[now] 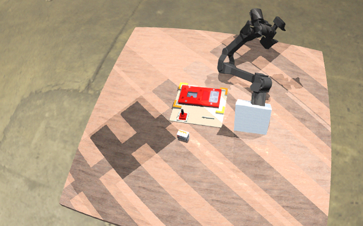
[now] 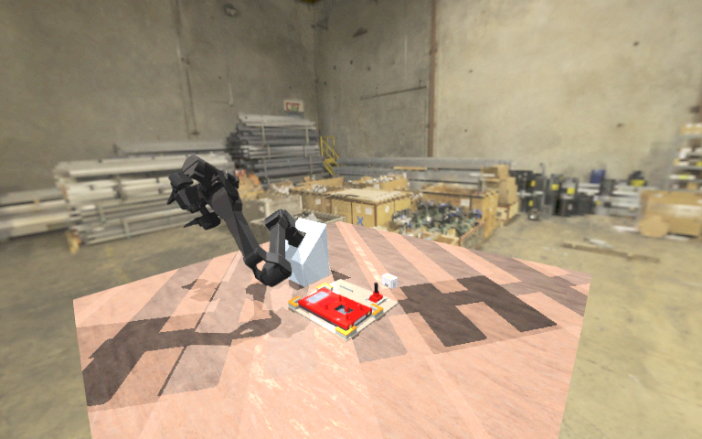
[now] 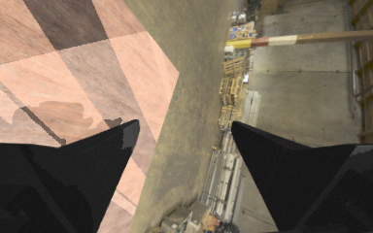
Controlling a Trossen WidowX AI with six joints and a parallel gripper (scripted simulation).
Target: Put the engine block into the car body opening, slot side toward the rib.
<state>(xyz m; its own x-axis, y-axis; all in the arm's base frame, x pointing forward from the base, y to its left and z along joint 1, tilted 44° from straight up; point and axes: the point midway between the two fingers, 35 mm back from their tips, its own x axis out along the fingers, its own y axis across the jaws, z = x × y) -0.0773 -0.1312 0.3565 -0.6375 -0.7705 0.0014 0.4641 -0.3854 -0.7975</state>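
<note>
Right now my gripper tip is 42 cm short of the engine block, 50 cm to the right of it and 28 cm above it. Round my gripper tip: beige base plate (40 cm ahead, 30 cm to the left, 28 cm below).
</note>
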